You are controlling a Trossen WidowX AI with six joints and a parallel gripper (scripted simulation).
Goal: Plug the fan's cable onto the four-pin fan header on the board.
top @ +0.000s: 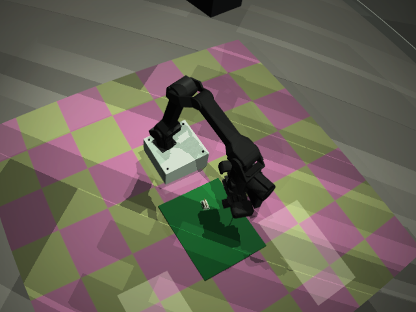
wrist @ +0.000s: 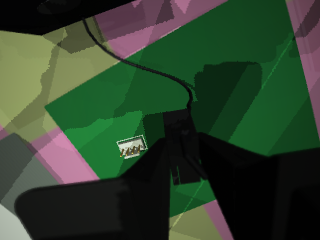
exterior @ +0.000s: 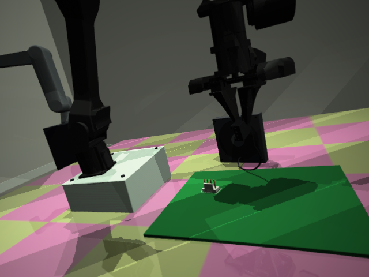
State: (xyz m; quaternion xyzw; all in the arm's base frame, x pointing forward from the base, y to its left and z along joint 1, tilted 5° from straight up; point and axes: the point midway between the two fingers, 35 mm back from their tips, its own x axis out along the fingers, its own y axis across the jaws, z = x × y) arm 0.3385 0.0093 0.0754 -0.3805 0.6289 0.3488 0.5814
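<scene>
Right now my gripper tip is 140 mm above the green board, 60 mm to the left of it and 10 mm past it. From my gripper tip the other things lie so: dark fan plug (10 mm to the right, 10 mm below); black square fan (130 mm to the left, 60 mm below, 20 mm behind).
</scene>
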